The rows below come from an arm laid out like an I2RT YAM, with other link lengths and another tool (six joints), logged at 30 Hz.
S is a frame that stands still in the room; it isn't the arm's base.
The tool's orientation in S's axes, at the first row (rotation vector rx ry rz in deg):
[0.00 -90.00 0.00]
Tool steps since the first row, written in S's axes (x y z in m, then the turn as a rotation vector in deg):
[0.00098 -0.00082 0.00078 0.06 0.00 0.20]
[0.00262 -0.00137 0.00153 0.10 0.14 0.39]
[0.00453 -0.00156 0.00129 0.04 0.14 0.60]
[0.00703 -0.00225 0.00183 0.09 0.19 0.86]
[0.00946 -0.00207 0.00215 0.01 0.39 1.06]
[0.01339 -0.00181 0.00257 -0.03 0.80 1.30]
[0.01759 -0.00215 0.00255 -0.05 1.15 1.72]
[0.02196 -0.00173 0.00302 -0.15 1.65 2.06]
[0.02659 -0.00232 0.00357 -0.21 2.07 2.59]
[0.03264 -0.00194 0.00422 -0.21 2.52 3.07]
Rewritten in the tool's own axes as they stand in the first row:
[0.00078 -0.00082 -0.00098 0.20 0.00 -0.06]
[0.00153 -0.00137 -0.00262 0.39 0.14 -0.10]
[0.00129 -0.00156 -0.00453 0.60 0.14 -0.04]
[0.00183 -0.00225 -0.00703 0.86 0.19 -0.09]
[0.00215 -0.00207 -0.00946 1.06 0.39 -0.01]
[0.00257 -0.00181 -0.01339 1.30 0.80 0.03]
[0.00255 -0.00215 -0.01759 1.72 1.15 0.05]
[0.00302 -0.00173 -0.02196 2.06 1.65 0.15]
[0.00357 -0.00232 -0.02659 2.59 2.07 0.21]
[0.00422 -0.00194 -0.03264 3.07 2.52 0.21]

